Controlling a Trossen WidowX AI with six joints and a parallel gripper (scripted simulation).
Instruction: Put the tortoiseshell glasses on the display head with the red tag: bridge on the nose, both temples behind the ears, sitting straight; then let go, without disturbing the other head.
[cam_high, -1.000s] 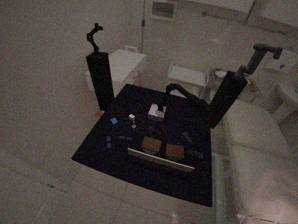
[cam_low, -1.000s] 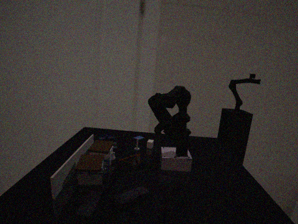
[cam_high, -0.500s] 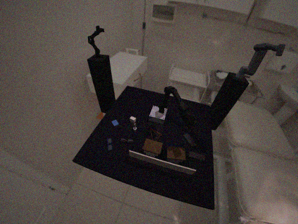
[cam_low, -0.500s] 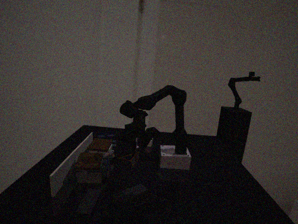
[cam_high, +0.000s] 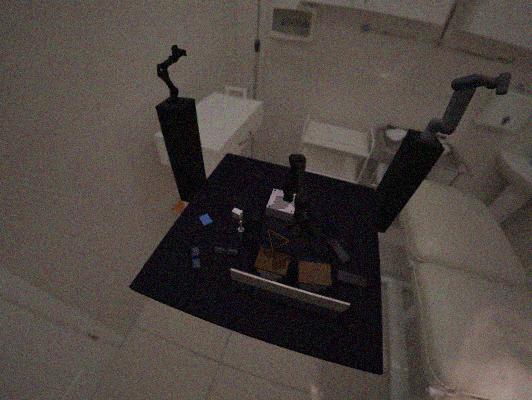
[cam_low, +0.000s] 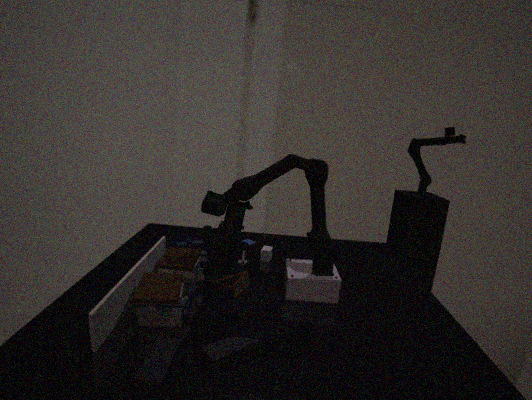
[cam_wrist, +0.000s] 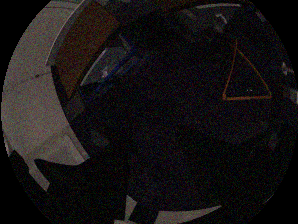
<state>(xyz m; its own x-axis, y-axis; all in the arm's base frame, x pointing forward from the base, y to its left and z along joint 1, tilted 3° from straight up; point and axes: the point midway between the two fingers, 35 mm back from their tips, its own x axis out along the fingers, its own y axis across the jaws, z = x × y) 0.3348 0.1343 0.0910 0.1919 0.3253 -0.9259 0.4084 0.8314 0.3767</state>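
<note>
My gripper tip is 16 cm past the small white object, 45 cm to the left of it and 11 cm above it. From my gripper tip the other things lie so: white board (28 cm ahead, 5 cm to the right, 8 cm below); then blue block (8 cm behind, 64 cm to the right, 13 cm below).
</note>
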